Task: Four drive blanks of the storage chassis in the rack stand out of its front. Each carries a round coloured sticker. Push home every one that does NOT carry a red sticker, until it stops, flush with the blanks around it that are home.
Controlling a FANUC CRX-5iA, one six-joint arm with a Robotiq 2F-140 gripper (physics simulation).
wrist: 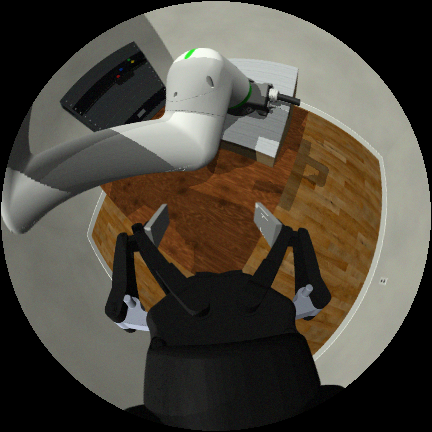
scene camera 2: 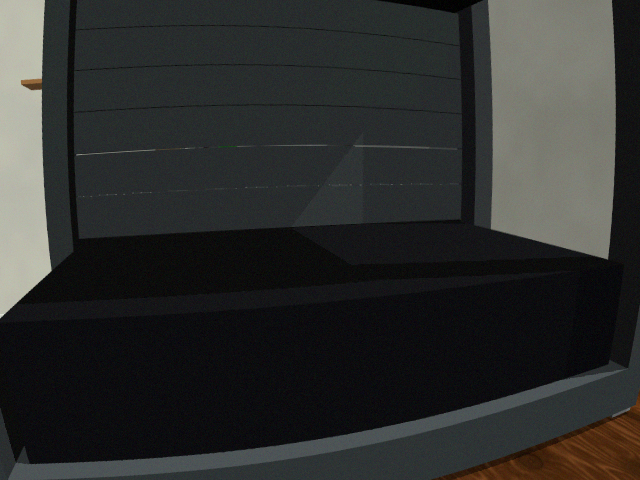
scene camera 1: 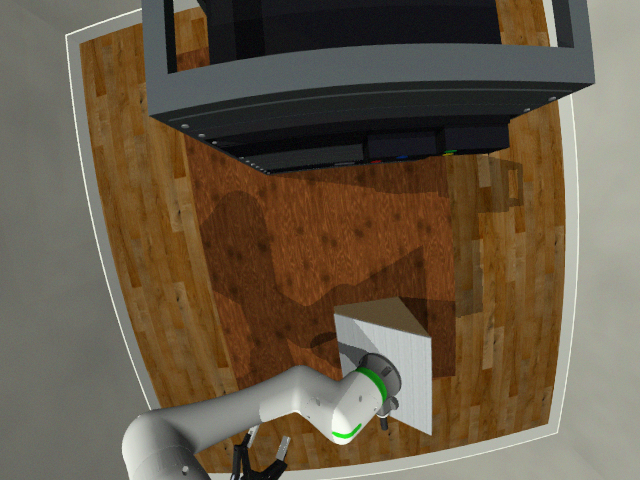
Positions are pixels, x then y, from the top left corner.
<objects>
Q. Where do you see a rack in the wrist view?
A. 136, 94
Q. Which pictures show the rack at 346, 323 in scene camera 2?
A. The wrist view, scene camera 2 and scene camera 1: all of them.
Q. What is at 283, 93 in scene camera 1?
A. A rack.
</objects>
